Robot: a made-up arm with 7 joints.
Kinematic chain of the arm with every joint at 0, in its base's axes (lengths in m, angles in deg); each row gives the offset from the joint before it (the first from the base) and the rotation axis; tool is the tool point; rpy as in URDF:
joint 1: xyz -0.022 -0.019 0.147 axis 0 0.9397 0.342
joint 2: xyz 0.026 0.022 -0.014 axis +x
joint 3: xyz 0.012 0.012 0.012 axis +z
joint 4: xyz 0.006 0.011 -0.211 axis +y
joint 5: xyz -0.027 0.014 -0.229 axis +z
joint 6: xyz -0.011 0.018 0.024 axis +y
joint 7: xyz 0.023 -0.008 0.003 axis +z
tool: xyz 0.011 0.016 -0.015 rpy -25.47 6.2 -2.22
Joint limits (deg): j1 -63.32..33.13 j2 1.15..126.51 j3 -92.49..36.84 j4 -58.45..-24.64 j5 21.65..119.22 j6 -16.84..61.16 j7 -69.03..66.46
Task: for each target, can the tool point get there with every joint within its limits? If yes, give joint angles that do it. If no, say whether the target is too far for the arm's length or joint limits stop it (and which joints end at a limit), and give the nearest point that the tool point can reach.
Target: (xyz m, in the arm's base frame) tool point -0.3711 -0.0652 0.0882
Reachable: no: joint limits stop it (at a limit: joint 1, joint 3, joint 4, joint 5, joint 6, joint 7) | nearest point -0.2056 -0.0218 -0.2101 | short by 0.344 m
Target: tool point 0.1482 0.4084 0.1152
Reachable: yes | joints 8.78 87.14 -2.10 -49.30 100.64 53.38 -11.21
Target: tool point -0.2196 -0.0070 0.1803
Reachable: no: joint limits stop it (at a limit: joint 1, joint 2, joint 3, joint 4, joint 6) | nearest point -0.1533 0.1522 0.4569 | short by 0.326 m
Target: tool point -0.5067 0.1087 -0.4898
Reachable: no: too far | nearest point -0.2325 0.0769 -0.2569 | short by 0.361 m
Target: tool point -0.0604 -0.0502 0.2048
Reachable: no: joint limits stop it (at a limit: joint 1, joint 2, joint 3, joint 4, joint 5, joint 6) | nearest point -0.1427 0.1485 0.4596 | short by 0.333 m
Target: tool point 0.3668 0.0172 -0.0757
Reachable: yes | joints -43.64 25.00 -64.79 -44.96 85.26 34.11 2.74
